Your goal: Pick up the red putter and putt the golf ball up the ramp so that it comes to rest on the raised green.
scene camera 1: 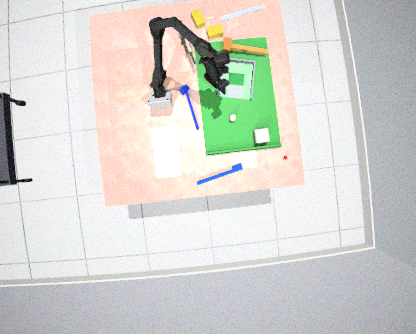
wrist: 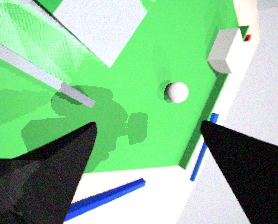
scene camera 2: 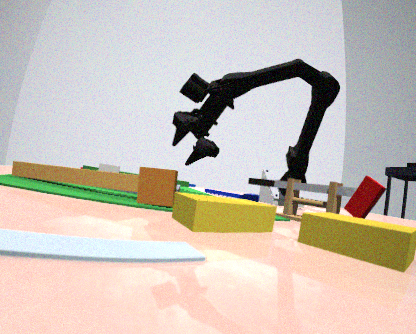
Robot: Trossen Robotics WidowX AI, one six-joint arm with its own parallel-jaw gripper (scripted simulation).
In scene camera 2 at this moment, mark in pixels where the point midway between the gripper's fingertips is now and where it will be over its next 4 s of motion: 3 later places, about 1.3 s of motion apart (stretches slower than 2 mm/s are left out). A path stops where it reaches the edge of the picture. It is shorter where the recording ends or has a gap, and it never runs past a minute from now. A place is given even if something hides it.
The gripper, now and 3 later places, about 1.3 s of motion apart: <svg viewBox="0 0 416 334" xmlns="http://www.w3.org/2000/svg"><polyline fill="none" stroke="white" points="179,155 262,174 259,191 228,146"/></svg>
